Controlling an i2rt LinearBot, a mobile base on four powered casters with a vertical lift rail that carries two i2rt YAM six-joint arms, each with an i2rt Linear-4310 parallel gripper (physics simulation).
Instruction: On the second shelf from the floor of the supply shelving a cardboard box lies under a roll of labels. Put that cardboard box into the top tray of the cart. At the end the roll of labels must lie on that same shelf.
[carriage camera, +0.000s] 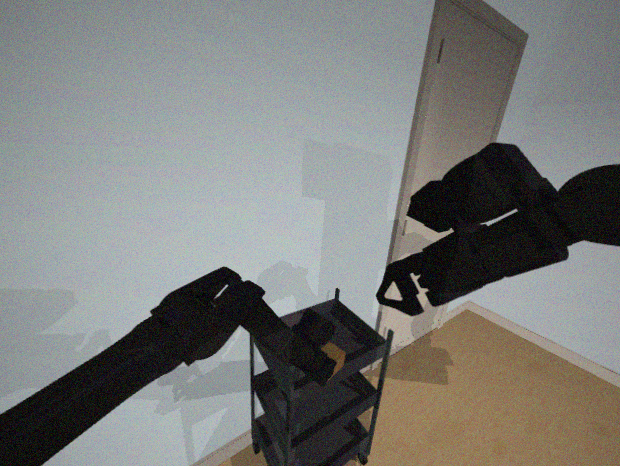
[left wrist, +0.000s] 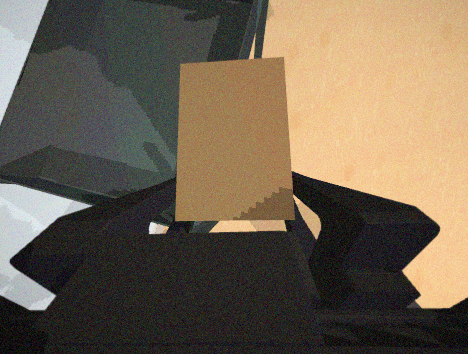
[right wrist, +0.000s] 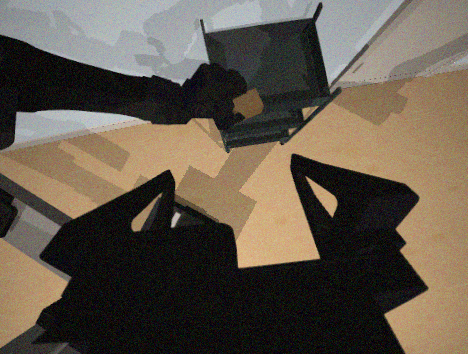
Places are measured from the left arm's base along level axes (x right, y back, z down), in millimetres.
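Where they show: left gripper, fingertip midpoint: (carriage camera: 323, 367) (left wrist: 235, 176) (right wrist: 239, 110); right gripper, fingertip midpoint: (carriage camera: 399, 291) (right wrist: 231, 168).
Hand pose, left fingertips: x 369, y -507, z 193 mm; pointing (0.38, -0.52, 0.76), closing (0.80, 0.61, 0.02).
Each offset is from my left fingertips to the top centre of the thing. "pt": to the spot under its first point.
The cardboard box {dx +11, dy -14, dz -36 mm} (carriage camera: 336, 354) (left wrist: 234, 140) (right wrist: 249, 104) is held between the fingers of my left gripper (carriage camera: 325, 354) (left wrist: 235, 176), which is shut on it. The dark cart's top tray (carriage camera: 364, 356) (left wrist: 90, 100) (right wrist: 285, 55) lies below and beside the box. In the right wrist view the box overlaps the tray's near left edge; its exact height above the rim cannot be told. My right gripper (carriage camera: 395, 255) (right wrist: 231, 168) is open and empty, up and to the right of the cart in the carriage view. The roll of labels and the supply shelving do not show recognisably.
The cart's lower trays {pt dx +38, dy -198, dz +432 mm} (carriage camera: 325, 408) are under the top one, and a corner post (carriage camera: 381, 380) rises at its right. A pale wall (carriage camera: 150, 150) stands behind the cart, with a door (carriage camera: 466, 85) to the right. A grey structure (right wrist: 37, 227) shows at lower left in the right wrist view.
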